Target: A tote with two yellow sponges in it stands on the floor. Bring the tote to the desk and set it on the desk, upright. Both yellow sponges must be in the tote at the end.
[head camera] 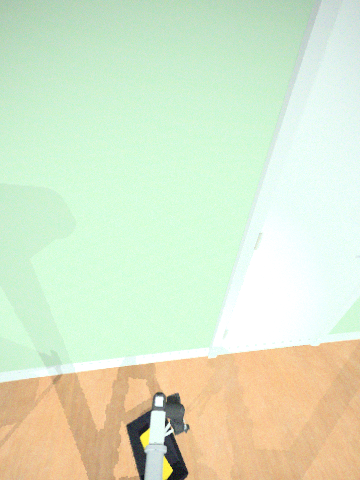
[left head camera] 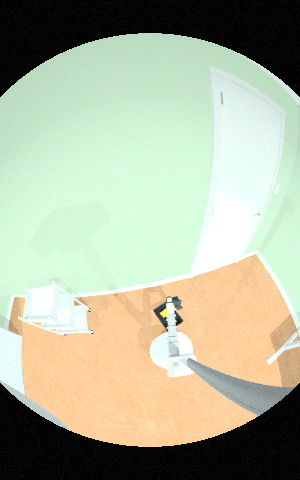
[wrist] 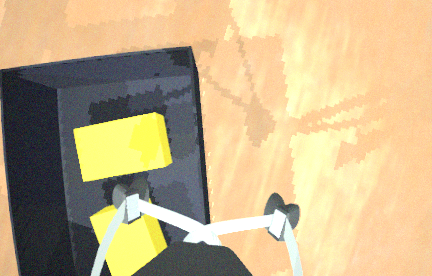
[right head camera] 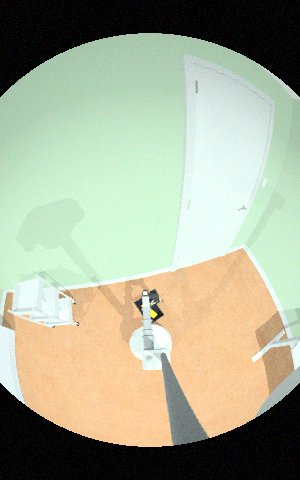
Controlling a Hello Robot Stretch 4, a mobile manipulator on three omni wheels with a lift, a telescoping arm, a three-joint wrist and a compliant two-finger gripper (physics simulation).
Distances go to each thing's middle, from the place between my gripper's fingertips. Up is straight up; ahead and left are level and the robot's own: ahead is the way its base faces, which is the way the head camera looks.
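The black tote (wrist: 53, 206) is what I measure from: my hand is 50 mm past it and 90 mm to the right of it, and it is 40 mm above the tote.
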